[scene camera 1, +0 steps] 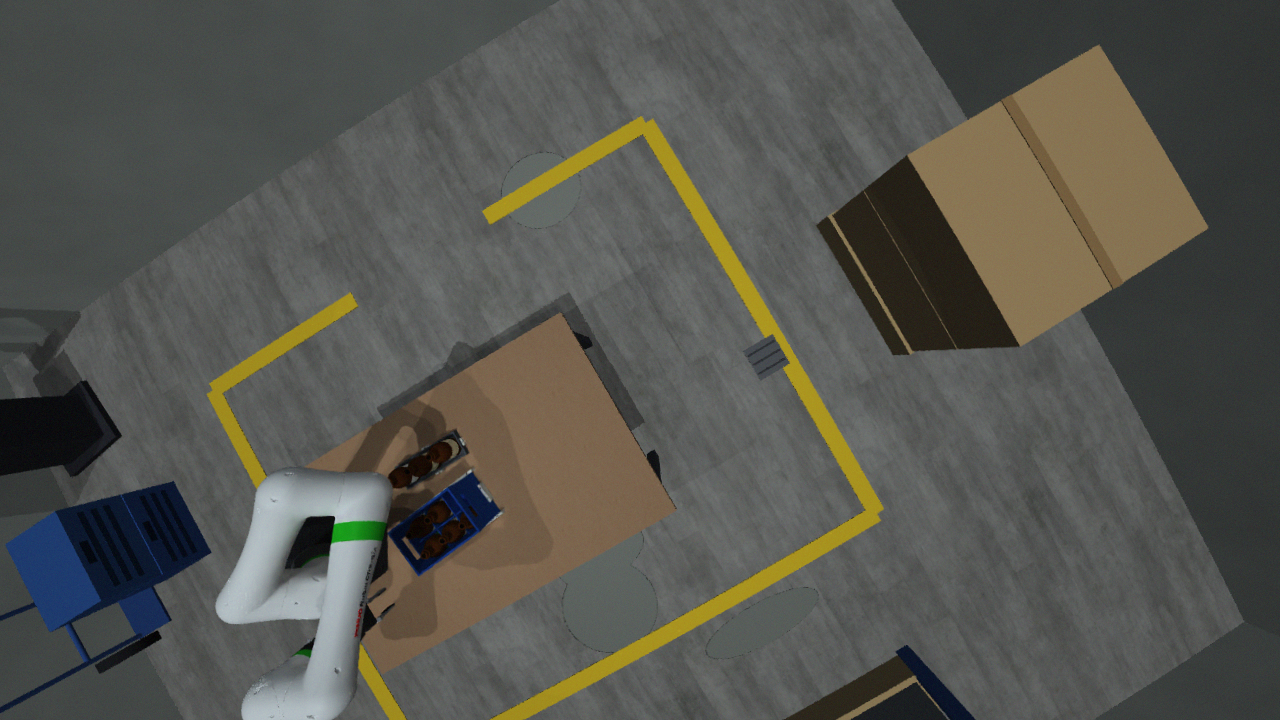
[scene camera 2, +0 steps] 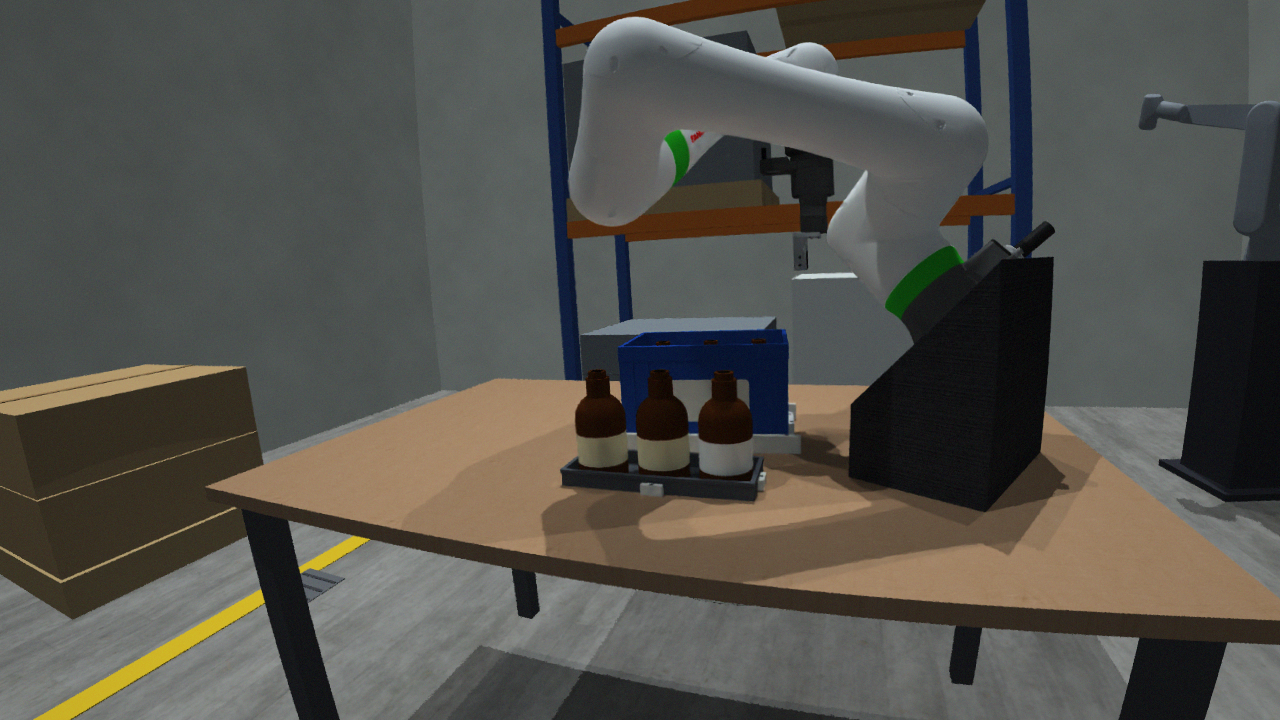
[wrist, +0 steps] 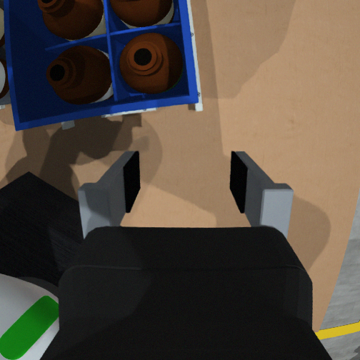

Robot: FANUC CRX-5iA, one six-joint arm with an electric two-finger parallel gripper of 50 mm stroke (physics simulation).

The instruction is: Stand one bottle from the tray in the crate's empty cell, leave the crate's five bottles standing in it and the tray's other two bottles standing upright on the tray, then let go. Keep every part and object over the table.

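Frame: origin at the arm's base, x ahead, y left, z up, level; centimetres.
Seen in the pictures: gripper, fingertip midpoint: (scene camera 1: 387, 597) (scene camera 2: 801, 270); arm's base at its link origin: (scene camera 1: 318, 565) (scene camera 2: 962, 323).
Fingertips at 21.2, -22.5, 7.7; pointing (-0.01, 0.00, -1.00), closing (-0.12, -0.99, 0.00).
Offsets run from my fingertips to a thing's top centre, as dx, dy, dz. "spot": to the spot under its first point. Level surfaces: height alone.
The blue crate @(+16.9, +7.5, -10.9) (scene camera 1: 490, 512) (scene camera 2: 771, 385) (wrist: 192, 65) stands on the table with brown bottles upright in its cells; two near bottles (wrist: 77, 75) (wrist: 150, 65) show clearly in the wrist view. I cannot make out the empty cell. Beside the crate, the dark tray @(spot: +15.7, +35.5, -26.9) (scene camera 2: 698, 486) holds three upright bottles @(+30.6, +28.9, -12.4) (scene camera 2: 602, 425) @(+21.3, +29.6, -12.4) (scene camera 2: 662, 425) @(+12.4, +30.8, -12.4) (scene camera 2: 725, 425), which scene camera 1 also shows. My gripper (scene camera 1: 388, 599) (scene camera 2: 801, 252) (wrist: 184, 169) is open and empty, pointing down high above the table, to the side of the crate and away from the tray.
The black robot pedestal (scene camera 2: 948, 402) (wrist: 35, 225) stands on the table @(dz -28.4) (scene camera 1: 572, 447) (scene camera 2: 447, 501) near the crate and tray. In the wrist view the table edge runs down the right side. White fixtures sit at the feet of the crate and tray. A storage rack (scene camera 2: 556, 268) stands behind the table.
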